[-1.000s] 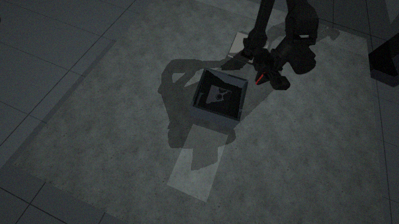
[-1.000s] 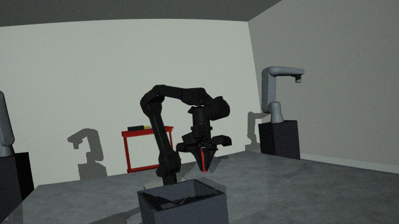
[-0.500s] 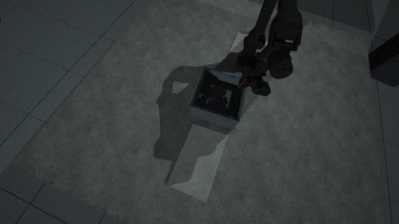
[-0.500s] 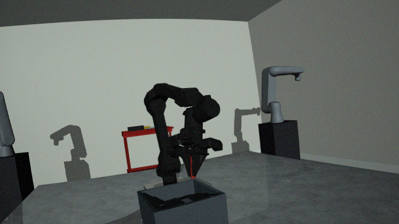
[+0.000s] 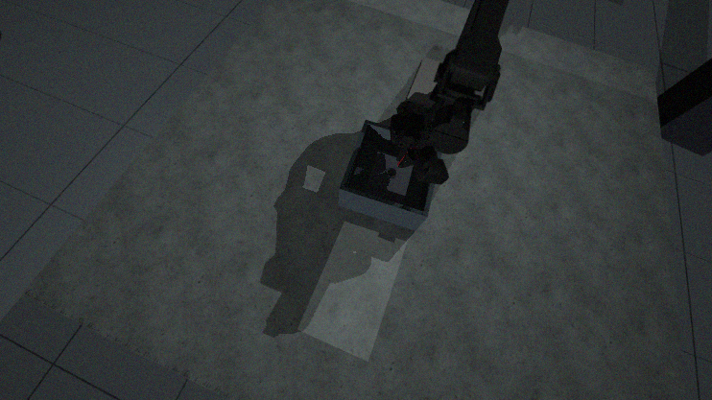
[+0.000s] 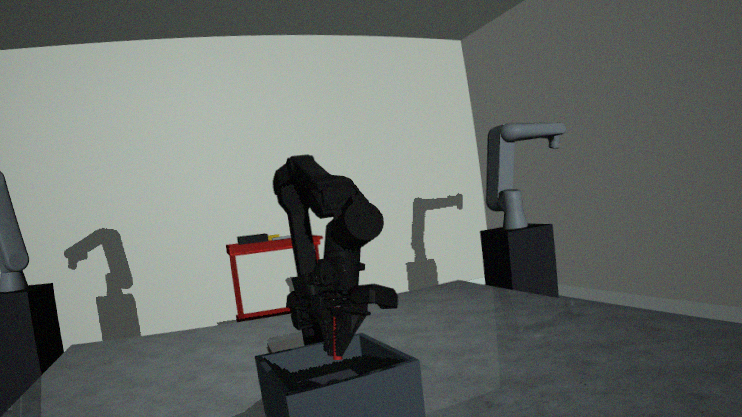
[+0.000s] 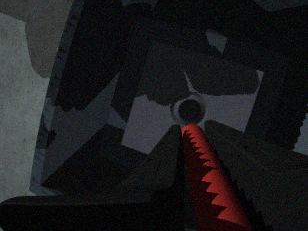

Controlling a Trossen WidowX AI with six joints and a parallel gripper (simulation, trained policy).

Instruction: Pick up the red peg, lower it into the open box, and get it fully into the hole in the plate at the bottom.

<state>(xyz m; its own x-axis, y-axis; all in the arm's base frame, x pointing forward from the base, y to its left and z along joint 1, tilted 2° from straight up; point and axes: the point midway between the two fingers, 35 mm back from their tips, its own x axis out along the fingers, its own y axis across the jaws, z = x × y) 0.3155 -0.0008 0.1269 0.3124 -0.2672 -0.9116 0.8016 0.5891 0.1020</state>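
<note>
My gripper tip is 10 mm short of the plate, 10 mm to the left of it and 50 mm above it. From my gripper tip the other things lie so: box: 10 mm ahead, 10 mm to the right, 70 mm below; then red peg: 10 mm behind, 10 mm to the left, 30 mm above.
</note>
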